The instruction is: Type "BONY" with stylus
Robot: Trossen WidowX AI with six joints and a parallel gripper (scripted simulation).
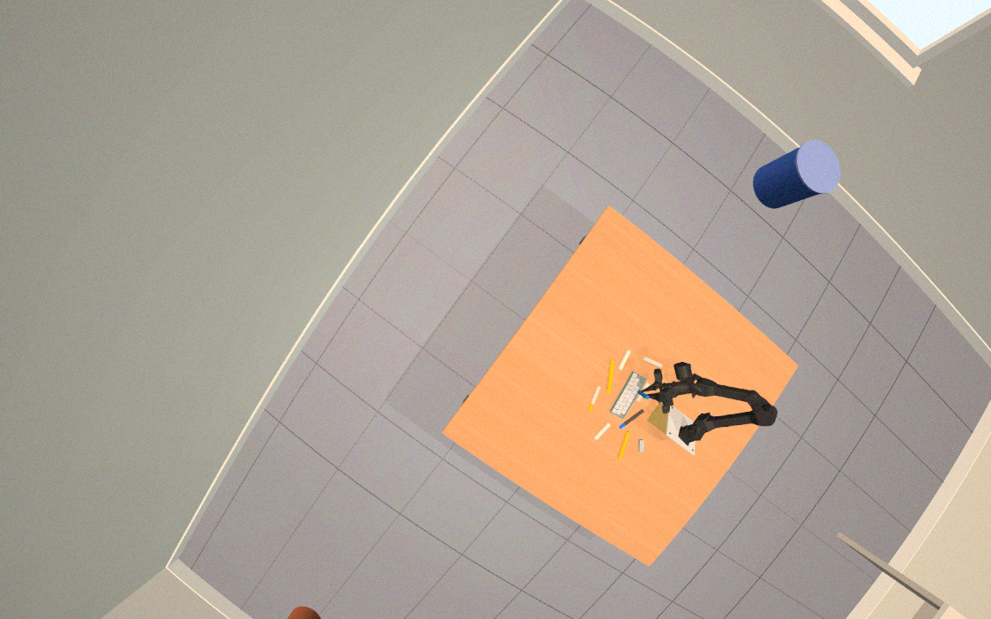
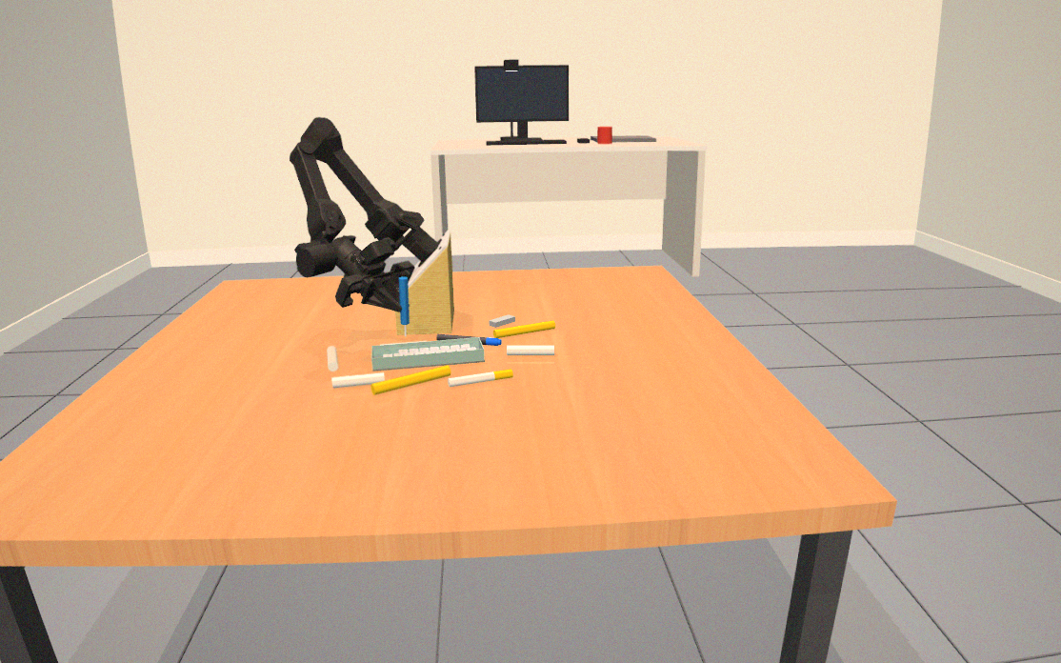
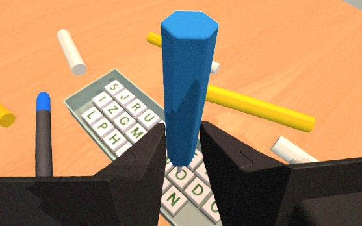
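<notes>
My gripper tip is 9 cm above the N key, 1 cm to the left of it and 1 cm past it. Also, from my gripper tip: yellow marker: 12 cm ahead, 10 cm below, 3 cm to the left; then blue stylus: 2 cm below; then D key: 9 cm below, 2 cm to the right, 1 cm ahead.
</notes>
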